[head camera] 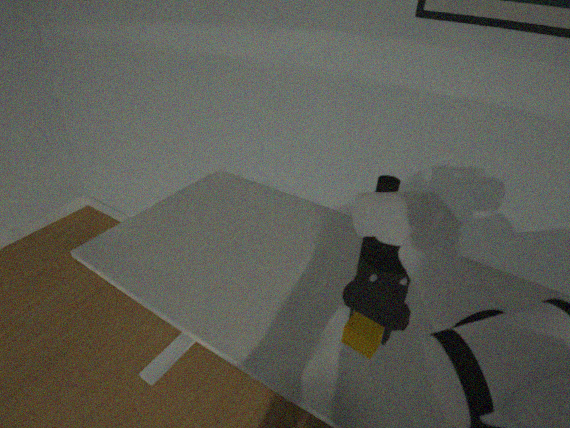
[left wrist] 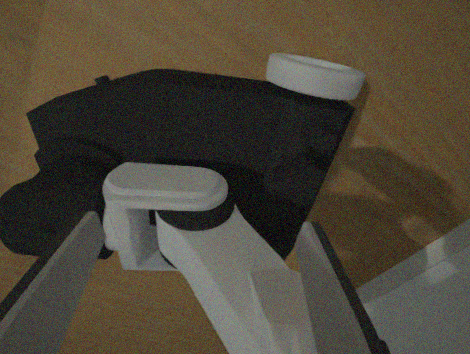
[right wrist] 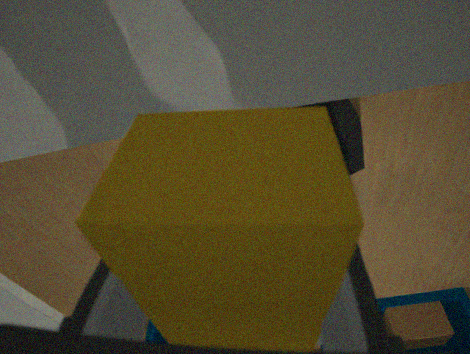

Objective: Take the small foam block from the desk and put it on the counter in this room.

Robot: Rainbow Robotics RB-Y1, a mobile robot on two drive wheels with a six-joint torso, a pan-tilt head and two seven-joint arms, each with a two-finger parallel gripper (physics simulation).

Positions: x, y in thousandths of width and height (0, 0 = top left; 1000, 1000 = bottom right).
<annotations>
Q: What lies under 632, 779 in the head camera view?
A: A yellow foam block.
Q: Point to a white desk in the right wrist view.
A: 169, 225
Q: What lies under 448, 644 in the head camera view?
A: A white desk.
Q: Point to a yellow foam block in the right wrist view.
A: At 476, 634
</annotations>
